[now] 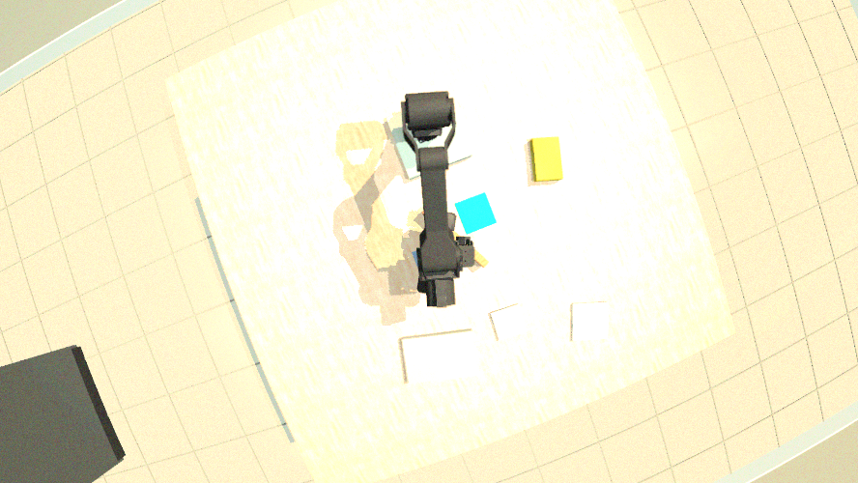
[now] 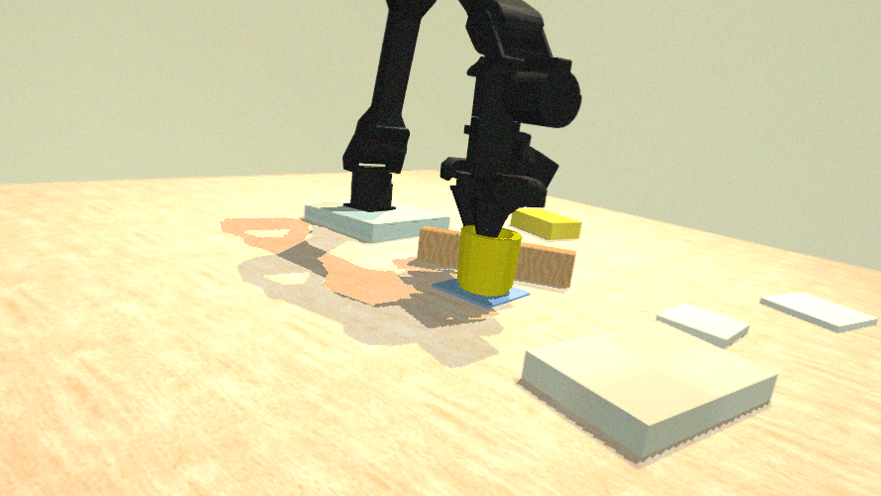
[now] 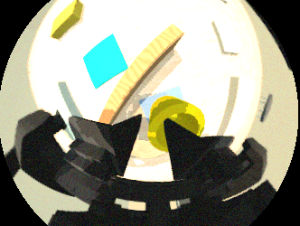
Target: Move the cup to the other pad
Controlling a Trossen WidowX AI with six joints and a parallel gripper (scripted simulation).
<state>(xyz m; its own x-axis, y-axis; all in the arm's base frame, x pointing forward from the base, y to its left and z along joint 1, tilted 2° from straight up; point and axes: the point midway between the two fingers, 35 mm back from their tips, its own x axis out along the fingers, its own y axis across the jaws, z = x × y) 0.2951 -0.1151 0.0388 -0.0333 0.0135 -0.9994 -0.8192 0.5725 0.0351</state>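
The light blue pad is 2 cm ahead of my gripper tip, 2 cm to the right of it and 5 cm below it. Also, from my gripper tip: wooden bar 1 cm behind, 6 cm to the left, 3 cm below; then cyan pad 4 cm behind, 14 cm to the left, 5 cm below; then yellow cup 2 cm ahead, 2 cm to the right, 1 cm below.
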